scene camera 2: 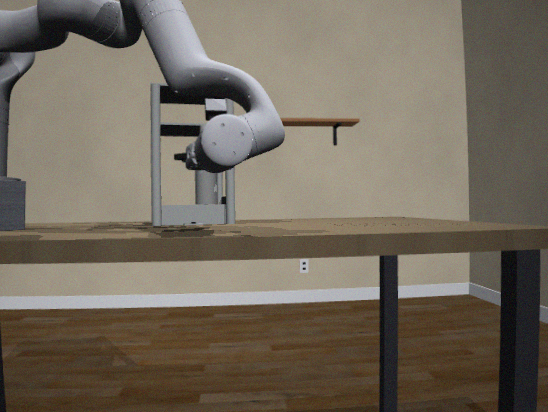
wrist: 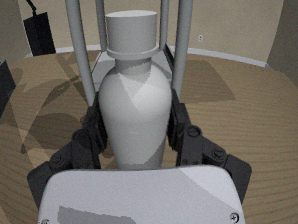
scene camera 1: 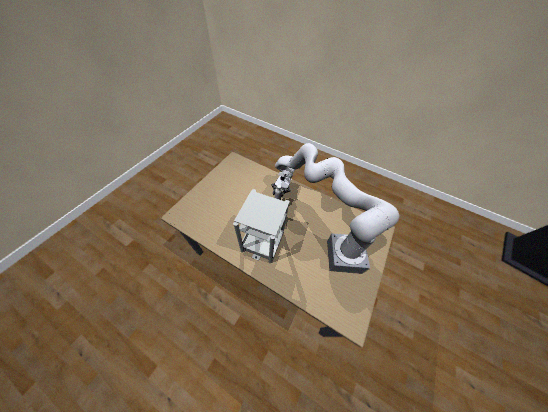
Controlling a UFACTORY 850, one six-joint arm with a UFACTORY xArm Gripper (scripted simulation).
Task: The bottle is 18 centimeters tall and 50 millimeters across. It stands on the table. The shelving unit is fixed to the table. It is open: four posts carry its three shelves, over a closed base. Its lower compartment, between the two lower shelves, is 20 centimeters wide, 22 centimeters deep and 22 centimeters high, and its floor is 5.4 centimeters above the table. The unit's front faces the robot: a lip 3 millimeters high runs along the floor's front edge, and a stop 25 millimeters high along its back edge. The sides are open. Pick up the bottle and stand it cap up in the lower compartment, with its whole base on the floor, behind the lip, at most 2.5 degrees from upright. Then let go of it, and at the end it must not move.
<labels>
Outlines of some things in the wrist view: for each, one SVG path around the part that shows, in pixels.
The gripper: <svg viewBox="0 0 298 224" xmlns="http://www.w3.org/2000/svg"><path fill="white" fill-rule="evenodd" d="M252 168L247 162L231 154L228 155L222 147L202 136L202 130L198 126L191 124L185 104L179 102L176 90L171 89L172 106L167 137L169 147L178 152L176 166L146 169L101 169L98 155L104 153L104 149L107 147L108 136L99 108L97 91L92 107L87 109L82 129L76 130L72 134L71 142L51 156L50 161L45 161L31 170L27 175L27 181L39 211L37 224L245 224L242 203L247 191Z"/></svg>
A white bottle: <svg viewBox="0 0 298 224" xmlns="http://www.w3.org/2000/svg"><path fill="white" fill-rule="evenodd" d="M110 13L106 15L108 35L106 51L109 57L115 59L115 66L104 76L98 91L99 108L118 169L160 168L162 166L169 125L172 90L165 74L158 67L151 64L151 57L159 51L159 44L156 42L157 12L130 10Z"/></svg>
</labels>
